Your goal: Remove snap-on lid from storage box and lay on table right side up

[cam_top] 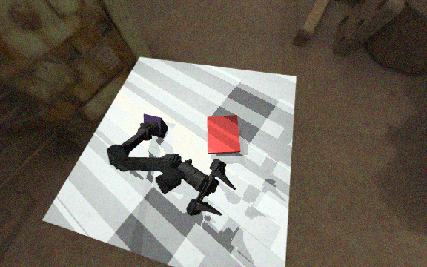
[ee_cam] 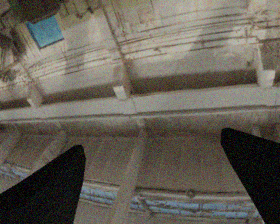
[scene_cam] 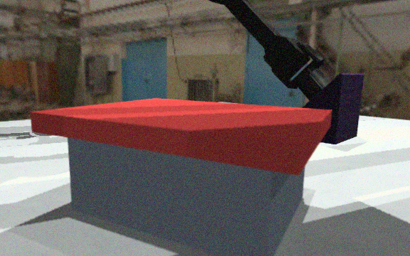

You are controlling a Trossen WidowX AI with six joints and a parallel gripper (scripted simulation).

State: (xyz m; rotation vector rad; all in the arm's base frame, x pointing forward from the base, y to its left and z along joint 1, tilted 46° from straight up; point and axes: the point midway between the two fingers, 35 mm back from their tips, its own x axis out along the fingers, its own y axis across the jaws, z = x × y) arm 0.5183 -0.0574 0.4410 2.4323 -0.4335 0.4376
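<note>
Right now the lid is 370 mm to the left of my gripper tip, 340 mm below it and 70 mm behind it. Also, from my gripper tip: grey-blue storage box (380 mm below, 370 mm to the left, 70 mm behind).
</note>
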